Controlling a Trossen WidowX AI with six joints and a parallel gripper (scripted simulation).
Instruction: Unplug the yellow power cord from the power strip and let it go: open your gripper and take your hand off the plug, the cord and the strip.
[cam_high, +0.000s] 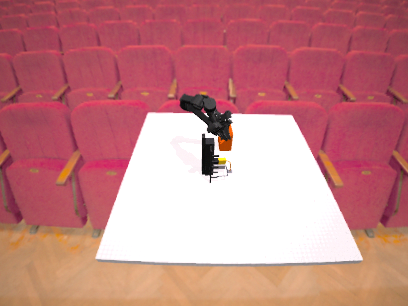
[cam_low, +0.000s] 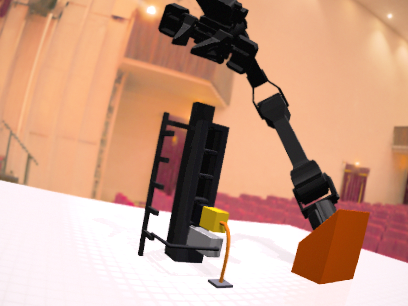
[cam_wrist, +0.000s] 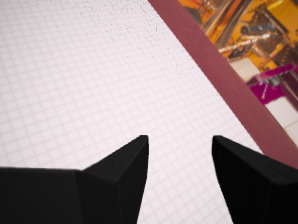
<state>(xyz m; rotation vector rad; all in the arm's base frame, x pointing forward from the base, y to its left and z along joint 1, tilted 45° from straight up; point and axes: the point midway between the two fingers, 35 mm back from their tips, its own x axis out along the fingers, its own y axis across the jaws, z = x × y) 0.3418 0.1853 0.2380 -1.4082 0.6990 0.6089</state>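
The yellow plug lies 110 mm behind my gripper tip, 30 mm to the right of it and 250 mm below it. Round my gripper tip: grey pad 120 mm behind, 50 mm to the left, 350 mm below.
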